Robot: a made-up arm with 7 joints. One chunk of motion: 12 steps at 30 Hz.
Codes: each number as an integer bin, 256 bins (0 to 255) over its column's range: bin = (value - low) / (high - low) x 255, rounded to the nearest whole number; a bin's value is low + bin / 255 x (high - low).
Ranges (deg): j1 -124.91..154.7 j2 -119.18..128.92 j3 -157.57..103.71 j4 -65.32..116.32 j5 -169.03..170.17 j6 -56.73..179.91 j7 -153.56..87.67
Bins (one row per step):
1: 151 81 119 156 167 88 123
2: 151 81 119 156 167 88 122
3: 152 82 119 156 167 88 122
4: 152 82 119 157 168 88 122
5: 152 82 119 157 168 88 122
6: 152 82 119 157 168 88 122
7: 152 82 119 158 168 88 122
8: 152 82 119 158 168 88 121
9: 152 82 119 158 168 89 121
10: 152 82 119 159 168 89 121
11: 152 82 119 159 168 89 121
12: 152 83 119 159 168 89 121
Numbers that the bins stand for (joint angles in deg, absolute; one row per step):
1: 40.66 -40.37 -35.64 45.80 53.11 24.93 -37.20
2: 40.66 -40.37 -35.64 45.80 53.11 24.93 -38.15
3: 41.76 -39.40 -35.64 45.80 53.11 24.93 -38.15
4: 41.76 -39.40 -35.64 46.51 54.44 24.93 -38.15
5: 41.76 -39.40 -35.64 46.51 54.44 24.93 -38.15
6: 41.76 -39.40 -35.64 46.51 54.44 24.93 -38.15
7: 41.76 -39.40 -35.64 47.23 54.44 24.93 -38.15
8: 41.76 -39.40 -35.64 47.23 54.44 24.93 -39.09
9: 41.76 -39.40 -35.64 47.23 54.44 25.86 -39.09
10: 41.76 -39.40 -35.64 47.94 54.44 25.86 -39.09
11: 41.76 -39.40 -35.64 47.94 54.44 25.86 -39.09
12: 41.76 -38.43 -35.64 47.94 54.44 25.86 -39.09

